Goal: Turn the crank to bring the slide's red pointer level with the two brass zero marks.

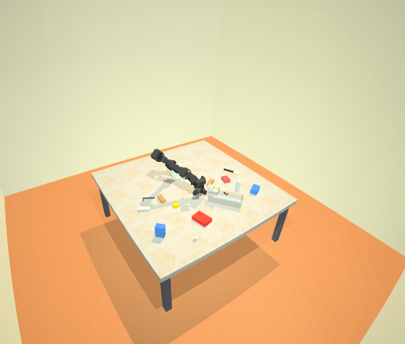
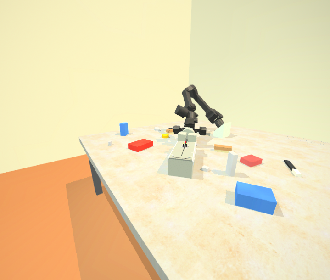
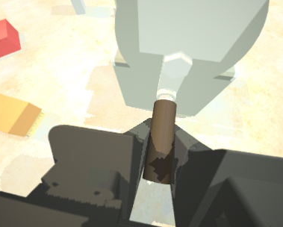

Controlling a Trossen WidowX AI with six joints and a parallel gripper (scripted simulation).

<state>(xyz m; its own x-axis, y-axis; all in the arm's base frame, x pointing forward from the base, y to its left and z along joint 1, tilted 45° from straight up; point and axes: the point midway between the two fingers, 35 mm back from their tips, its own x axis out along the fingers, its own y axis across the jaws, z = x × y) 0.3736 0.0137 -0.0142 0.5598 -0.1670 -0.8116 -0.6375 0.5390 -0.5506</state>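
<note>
Now: the brown crank handle 1 cm behind my gripper tip, 1 cm to the right of it and 3 cm above it. From my gripper tip the other things lie so: red pointer: 12 cm ahead, 9 cm to the left, 5 cm above; then crank: 4 cm above; then yellow disc: 3 cm behind, 26 cm to the right, 2 cm below.
</note>
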